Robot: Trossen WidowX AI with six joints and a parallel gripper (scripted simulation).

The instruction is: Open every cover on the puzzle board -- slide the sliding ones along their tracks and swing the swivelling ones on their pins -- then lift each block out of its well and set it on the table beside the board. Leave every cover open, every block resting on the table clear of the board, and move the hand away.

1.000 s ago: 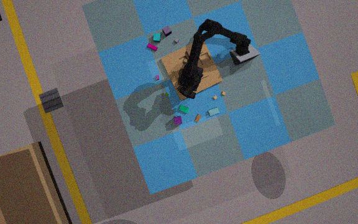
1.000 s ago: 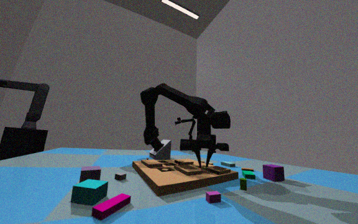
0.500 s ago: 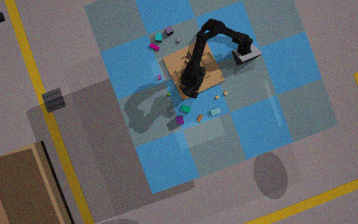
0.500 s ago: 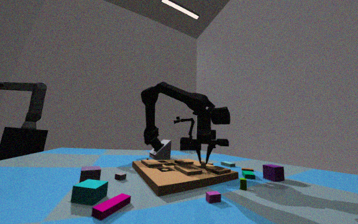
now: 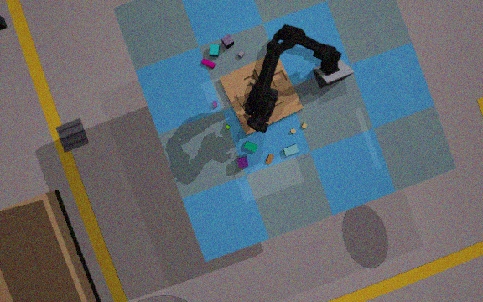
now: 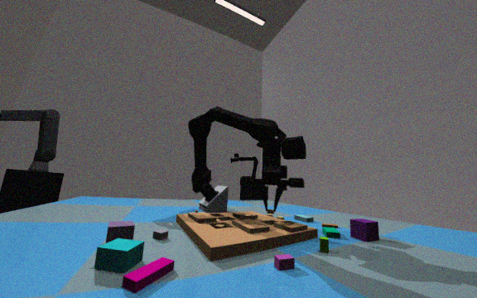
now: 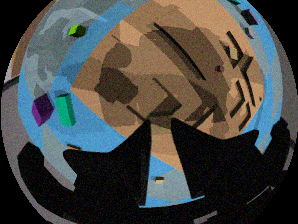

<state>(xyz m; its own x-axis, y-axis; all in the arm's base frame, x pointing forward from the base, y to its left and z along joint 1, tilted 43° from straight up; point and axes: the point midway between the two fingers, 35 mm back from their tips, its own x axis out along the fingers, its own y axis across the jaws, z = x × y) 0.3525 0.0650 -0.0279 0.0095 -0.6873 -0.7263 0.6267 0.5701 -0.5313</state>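
Right now my gripper tip is 30 cm to the left of the grey block, 5 cm above it and 1 cm past it. Also, from my gripper tip: lime block 18 cm ahead, 4 cm below; then green block 12 cm to the left, 11 cm ahead, 5 cm below; then pale teal block 21 cm to the left, 6 cm behind, 4 cm below.
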